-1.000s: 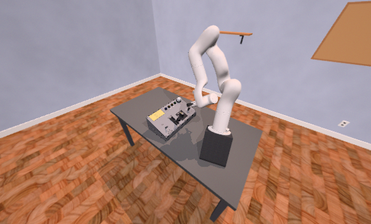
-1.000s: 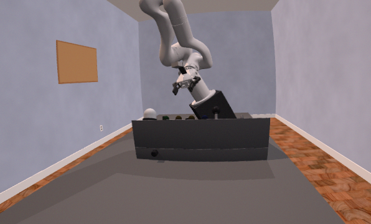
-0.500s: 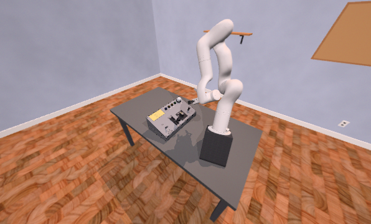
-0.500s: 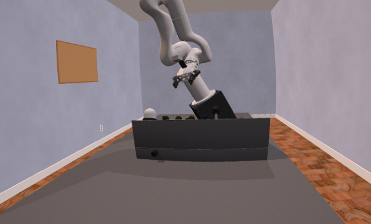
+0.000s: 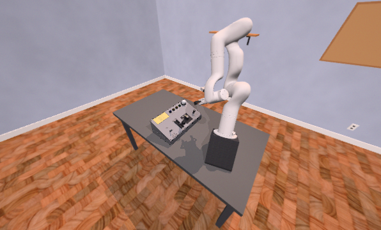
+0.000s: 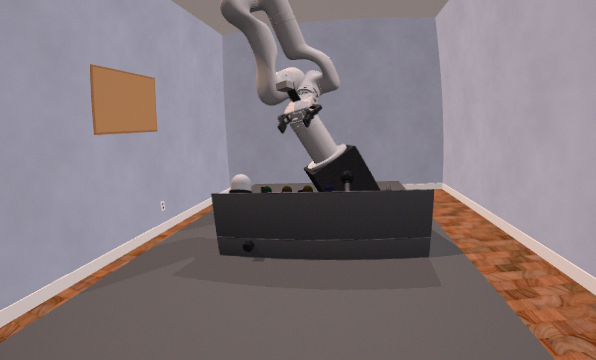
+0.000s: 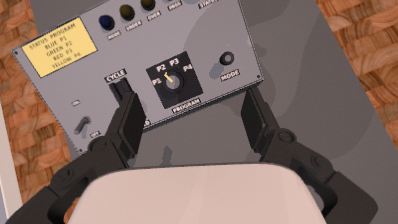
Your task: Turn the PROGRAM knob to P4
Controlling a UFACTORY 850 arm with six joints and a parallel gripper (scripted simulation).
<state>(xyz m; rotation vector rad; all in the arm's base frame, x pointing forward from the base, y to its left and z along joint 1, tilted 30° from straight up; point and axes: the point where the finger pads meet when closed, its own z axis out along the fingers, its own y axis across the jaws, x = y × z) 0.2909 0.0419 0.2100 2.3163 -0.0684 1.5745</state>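
My gripper is now 22 cm above the grey console, 13 cm short of it and 11 cm to the right of it. From my hand the other things lie so: mode knob 20 cm below, 11 cm ahead, 7 cm to the right; black ball-ended lever 19 cm below, 17 cm to the left, 7 cm ahead; check toggle 29 cm to the left, 20 cm below, 8 cm ahead.
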